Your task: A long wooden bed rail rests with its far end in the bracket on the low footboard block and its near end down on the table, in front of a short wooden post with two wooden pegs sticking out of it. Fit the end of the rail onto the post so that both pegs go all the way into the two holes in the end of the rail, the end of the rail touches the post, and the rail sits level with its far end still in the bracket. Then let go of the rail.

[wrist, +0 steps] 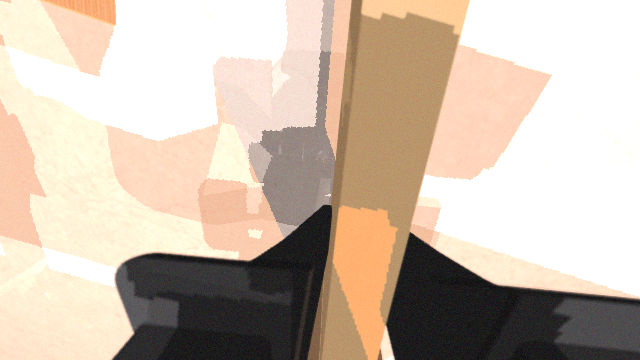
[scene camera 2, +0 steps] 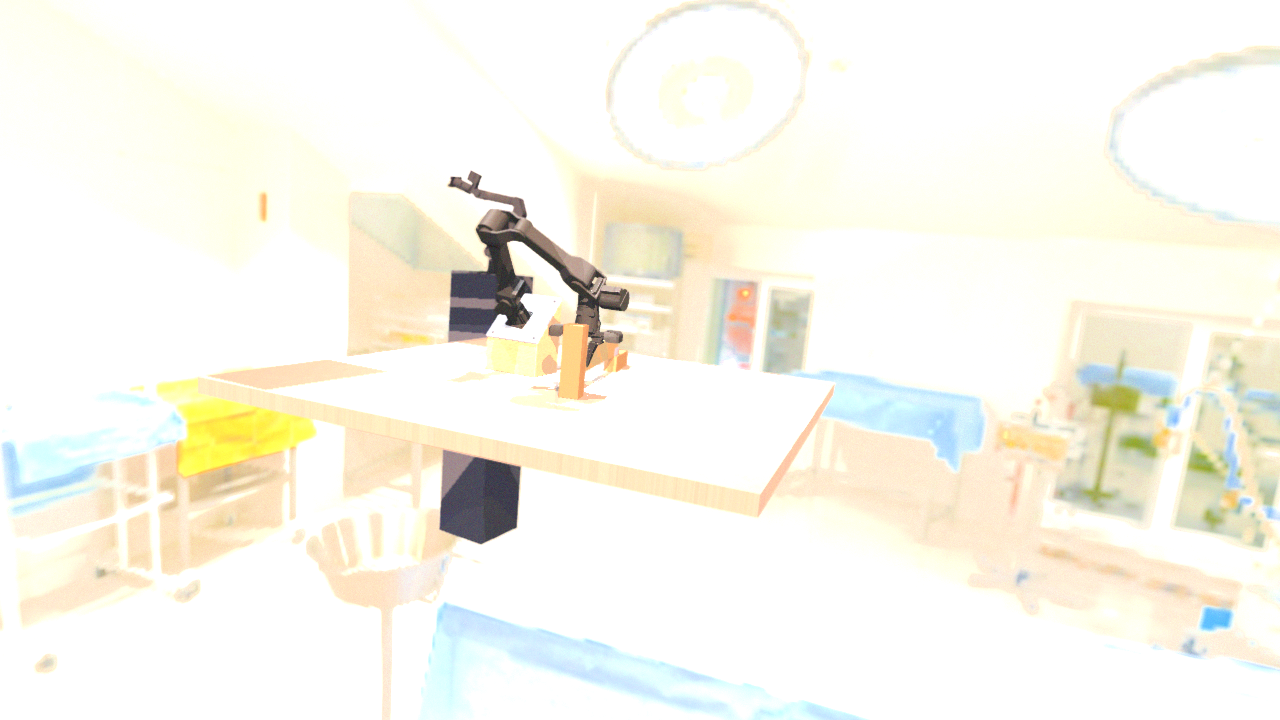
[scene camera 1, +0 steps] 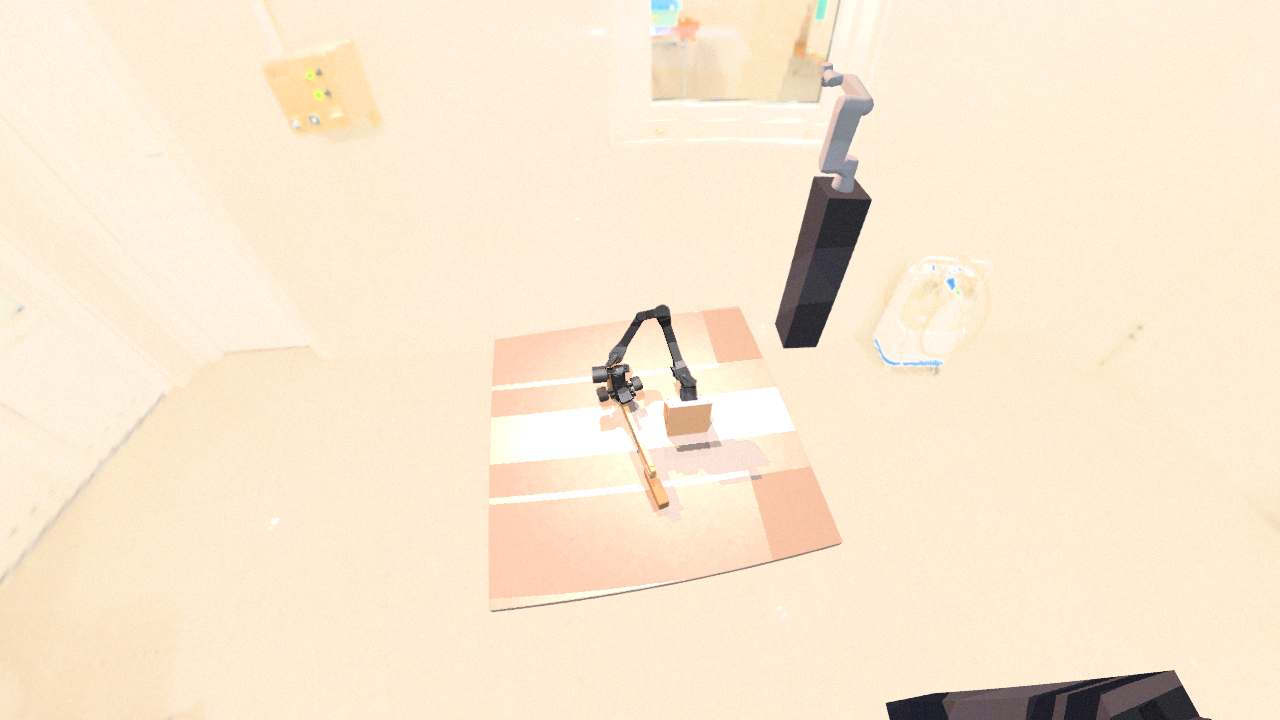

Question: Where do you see a wooden bed rail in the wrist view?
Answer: At 397, 68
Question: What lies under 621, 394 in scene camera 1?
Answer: My gripper.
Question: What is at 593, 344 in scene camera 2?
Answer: My gripper.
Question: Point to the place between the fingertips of my gripper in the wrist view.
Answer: At 348, 215
